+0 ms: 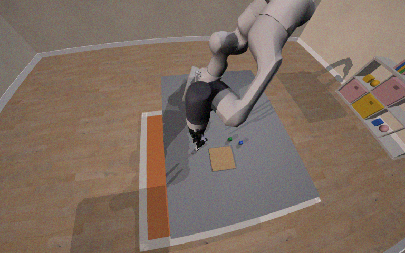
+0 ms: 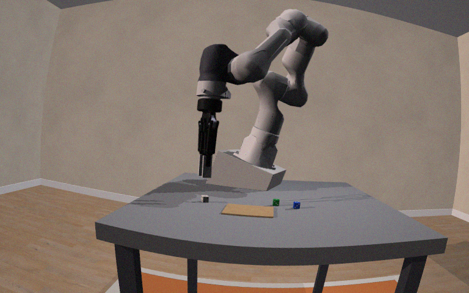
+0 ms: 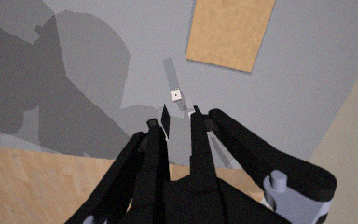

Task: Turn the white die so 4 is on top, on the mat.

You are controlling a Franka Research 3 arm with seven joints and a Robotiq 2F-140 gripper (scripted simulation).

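My hand is 100 mm above the white die. The rest, counted from my hand: green die (30 mm behind, 230 mm to the left, 100 mm below); blue die (10 mm ahead, 290 mm to the left, 100 mm below); tan mat (80 mm ahead, 140 mm to the left, 110 mm below).
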